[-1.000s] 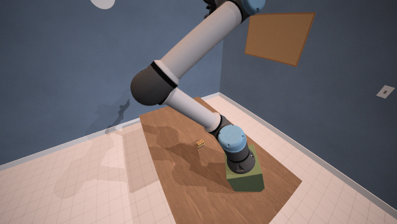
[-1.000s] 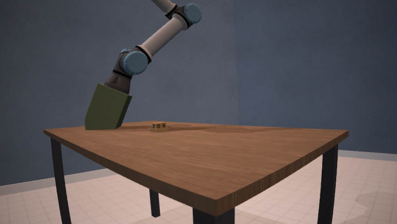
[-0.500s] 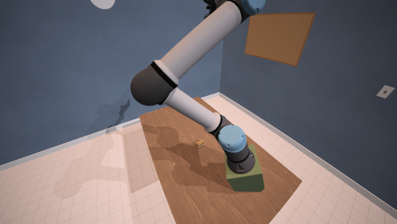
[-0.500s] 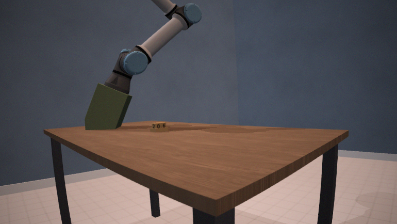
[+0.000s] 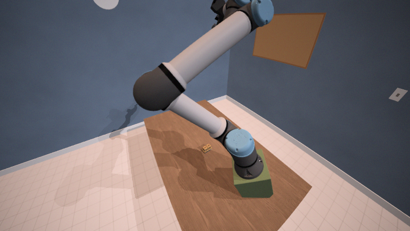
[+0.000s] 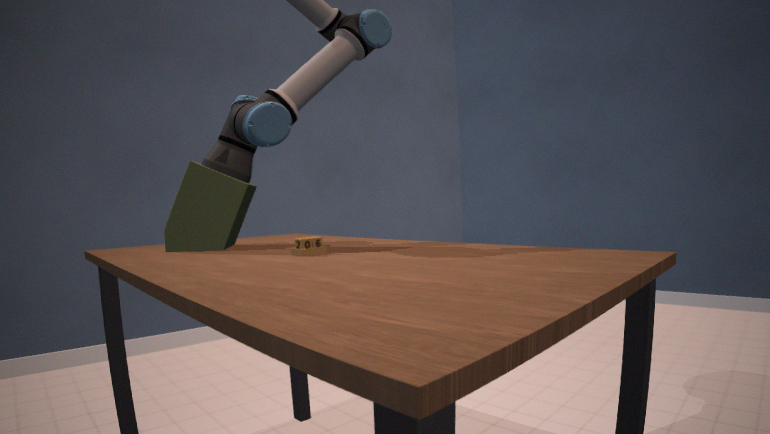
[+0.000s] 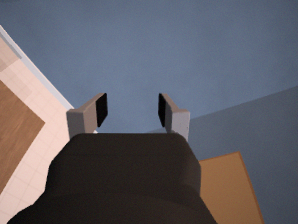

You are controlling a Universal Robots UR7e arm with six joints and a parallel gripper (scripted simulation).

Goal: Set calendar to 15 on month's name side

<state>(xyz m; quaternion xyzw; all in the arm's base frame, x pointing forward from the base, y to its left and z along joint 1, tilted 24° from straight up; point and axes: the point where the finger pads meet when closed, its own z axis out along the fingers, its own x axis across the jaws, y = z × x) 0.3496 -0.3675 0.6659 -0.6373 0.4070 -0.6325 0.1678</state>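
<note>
My hand is 17 cm past the wooden cube, 16 cm to the right of it and 83 cm above it. From my hand the other things lie so: wooden tray: 17 cm behind, 17 cm to the left, 84 cm below.
</note>
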